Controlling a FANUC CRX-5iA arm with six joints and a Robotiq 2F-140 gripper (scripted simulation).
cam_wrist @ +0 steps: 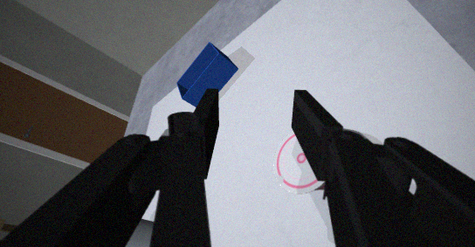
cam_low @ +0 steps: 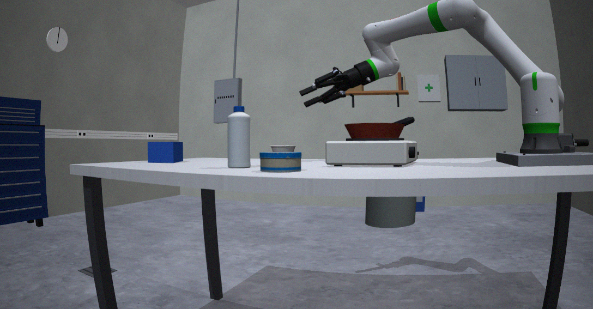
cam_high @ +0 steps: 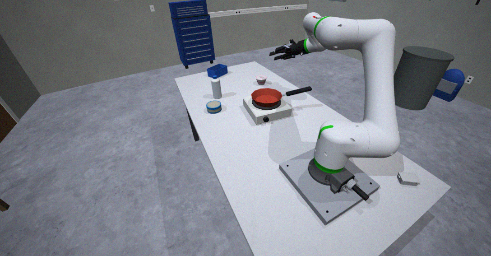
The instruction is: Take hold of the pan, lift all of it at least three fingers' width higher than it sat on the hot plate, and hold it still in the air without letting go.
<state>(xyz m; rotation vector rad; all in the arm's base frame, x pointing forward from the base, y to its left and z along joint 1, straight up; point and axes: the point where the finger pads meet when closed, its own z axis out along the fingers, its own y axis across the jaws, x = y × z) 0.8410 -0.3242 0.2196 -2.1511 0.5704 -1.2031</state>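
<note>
Right now my hand is 310 mm past the red pan, 210 mm to the right of it and 140 mm above it. From my hand the other things lie so: white bottle (470 mm to the left, 170 mm below, 70 mm ahead); then round blue tin (550 mm to the left, 230 mm below, 80 mm behind); then white hot plate (300 mm behind, 270 mm to the left, 210 mm below).
</note>
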